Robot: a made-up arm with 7 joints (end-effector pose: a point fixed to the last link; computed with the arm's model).
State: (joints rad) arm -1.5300 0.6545 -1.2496 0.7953 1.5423 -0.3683 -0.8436
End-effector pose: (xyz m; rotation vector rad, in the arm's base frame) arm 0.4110 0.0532 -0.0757 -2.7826 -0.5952 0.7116
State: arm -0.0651 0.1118 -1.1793 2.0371 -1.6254 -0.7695 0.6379
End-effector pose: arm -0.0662 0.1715 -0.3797 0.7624 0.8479 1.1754
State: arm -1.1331 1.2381 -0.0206 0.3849 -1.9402 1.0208 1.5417
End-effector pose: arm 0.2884 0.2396 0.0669 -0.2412 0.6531 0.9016
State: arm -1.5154 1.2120 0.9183 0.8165 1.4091 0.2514 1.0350
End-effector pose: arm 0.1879 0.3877 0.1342 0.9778 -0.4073 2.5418
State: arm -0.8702 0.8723 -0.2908 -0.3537 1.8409 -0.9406 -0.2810
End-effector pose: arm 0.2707 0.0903 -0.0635 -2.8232 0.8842 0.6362
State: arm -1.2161 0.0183 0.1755 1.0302 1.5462 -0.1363 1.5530
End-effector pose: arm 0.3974 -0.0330 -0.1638 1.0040 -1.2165 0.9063
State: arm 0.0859 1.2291 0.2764 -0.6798 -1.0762 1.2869 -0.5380
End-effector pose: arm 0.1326 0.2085 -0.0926 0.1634 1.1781 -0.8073
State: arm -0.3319 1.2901 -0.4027 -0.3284 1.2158 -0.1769 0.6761
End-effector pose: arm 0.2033 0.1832 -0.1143 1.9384 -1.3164 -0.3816
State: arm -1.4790 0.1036 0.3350 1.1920 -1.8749 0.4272 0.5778
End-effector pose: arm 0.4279 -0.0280 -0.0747 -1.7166 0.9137 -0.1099
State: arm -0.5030 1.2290 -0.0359 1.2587 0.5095 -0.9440 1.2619
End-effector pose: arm 0.1733 0.3893 -0.1216 1.3968 -0.6489 0.8262
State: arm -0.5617 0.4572 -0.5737 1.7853 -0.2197 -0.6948 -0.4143
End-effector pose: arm 0.1427 0.2225 -0.3559 0.5224 0.9278 -0.4687
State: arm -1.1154 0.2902 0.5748 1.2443 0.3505 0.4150 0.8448
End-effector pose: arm 0.3658 0.1238 -0.2302 0.4176 0.7194 1.0329
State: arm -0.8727 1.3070 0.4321 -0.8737 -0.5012 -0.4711 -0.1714
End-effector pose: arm 0.1009 0.1295 0.1029 1.0800 -1.9018 -0.7081
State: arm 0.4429 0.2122 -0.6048 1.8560 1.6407 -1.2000 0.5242
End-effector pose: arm -0.2992 0.1031 -0.2595 -0.1370 1.0760 -1.7303
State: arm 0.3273 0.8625 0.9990 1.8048 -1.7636 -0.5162 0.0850
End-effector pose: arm -0.2160 0.3375 -0.2046 -0.2898 -0.3268 2.5964
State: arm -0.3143 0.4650 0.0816 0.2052 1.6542 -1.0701 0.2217
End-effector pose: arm 0.2022 0.1369 -0.2619 1.7061 -0.6840 -0.9850
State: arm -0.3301 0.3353 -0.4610 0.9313 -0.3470 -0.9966 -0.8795
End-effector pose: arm 0.1618 0.1049 -0.3501 0.1448 -0.0044 -1.1382
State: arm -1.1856 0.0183 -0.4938 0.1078 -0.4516 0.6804 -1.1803
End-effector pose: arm 0.3120 -0.1355 -0.0728 0.1197 0.1229 -2.0741
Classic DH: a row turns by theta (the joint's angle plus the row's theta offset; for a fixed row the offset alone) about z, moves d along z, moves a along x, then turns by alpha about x. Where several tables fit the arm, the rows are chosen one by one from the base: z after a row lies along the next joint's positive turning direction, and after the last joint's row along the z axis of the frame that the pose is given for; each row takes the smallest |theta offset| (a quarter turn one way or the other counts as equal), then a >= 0, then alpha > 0; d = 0 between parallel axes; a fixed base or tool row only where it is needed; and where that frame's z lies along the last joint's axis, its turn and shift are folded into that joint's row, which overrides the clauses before.
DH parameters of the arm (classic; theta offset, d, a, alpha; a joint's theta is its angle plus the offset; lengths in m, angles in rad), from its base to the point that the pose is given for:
base (fixed): -0.071 0 0 -1.3004
joint 1: -1.3111 0.0347 -0.0132 -1.5708
joint 2: 1.2915 -0.0001 -0.01 1.5708
joint 3: 1.5708 -0.2446 0.0159 -1.5708
joint 4: 1.5708 0.002 0.0111 1.5708
joint 5: 0 0.1422 0.0001 -1.5708
joint 6: -1.5708 0 0.0454 1.5708
joint 7: 0 0.0002 0 0

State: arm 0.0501 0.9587 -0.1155 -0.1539 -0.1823 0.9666 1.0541
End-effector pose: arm 0.1262 0.2477 -0.2162 1.3470 0.5921 0.9619
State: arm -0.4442 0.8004 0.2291 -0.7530 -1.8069 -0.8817 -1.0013
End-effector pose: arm 0.1696 0.1752 -0.0196 -0.4927 -1.8594 -1.1565
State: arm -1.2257 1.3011 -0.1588 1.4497 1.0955 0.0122 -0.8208
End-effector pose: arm 0.2357 0.4063 0.0034 1.2017 1.4820 0.1351
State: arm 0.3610 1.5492 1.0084 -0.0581 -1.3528 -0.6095 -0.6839
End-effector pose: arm 0.1431 0.2902 0.1162 0.6264 -0.8687 -0.6203
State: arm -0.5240 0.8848 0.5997 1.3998 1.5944 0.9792 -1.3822
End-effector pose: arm 0.1157 0.3823 -0.2072 -0.0594 2.3618 0.3935
